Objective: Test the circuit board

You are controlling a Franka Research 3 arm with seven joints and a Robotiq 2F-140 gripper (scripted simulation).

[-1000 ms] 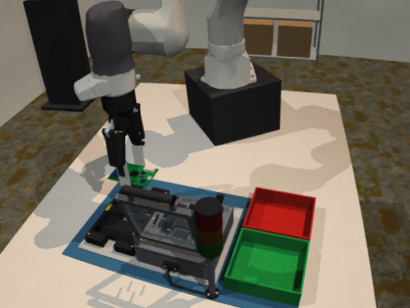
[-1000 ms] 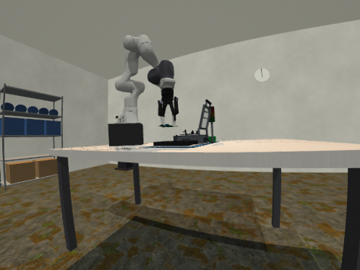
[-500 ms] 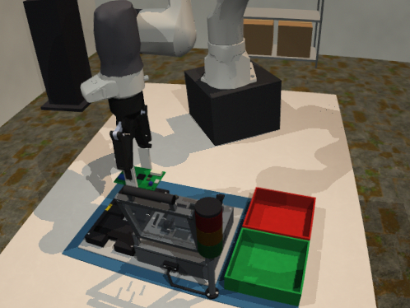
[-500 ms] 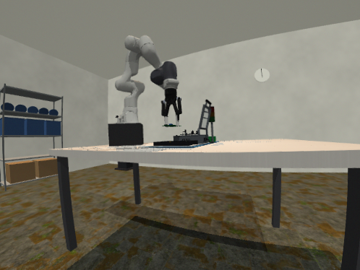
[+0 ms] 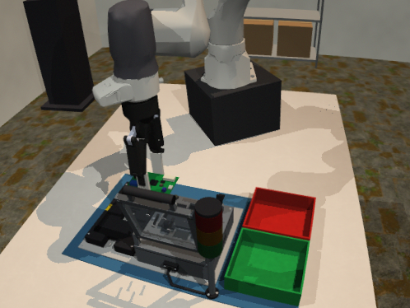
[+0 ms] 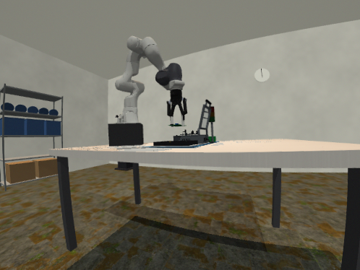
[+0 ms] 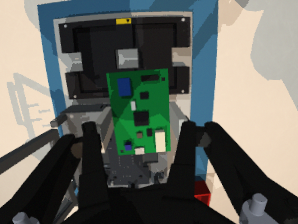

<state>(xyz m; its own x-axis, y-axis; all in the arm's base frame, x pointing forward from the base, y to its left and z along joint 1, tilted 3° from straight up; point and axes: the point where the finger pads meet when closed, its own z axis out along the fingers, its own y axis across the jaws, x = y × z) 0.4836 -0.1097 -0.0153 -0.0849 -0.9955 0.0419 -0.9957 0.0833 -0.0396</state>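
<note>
Now: the tester plate 10 cm to the left of my hand, 8 cm below it and 5 cm ahead of it. Also, from my hand: red bin 31 cm to the left, 13 cm below, 4 cm behind; then clear lid 17 cm ahead, 8 cm to the left, 4 cm above; then green circuit board 2 cm below.
</note>
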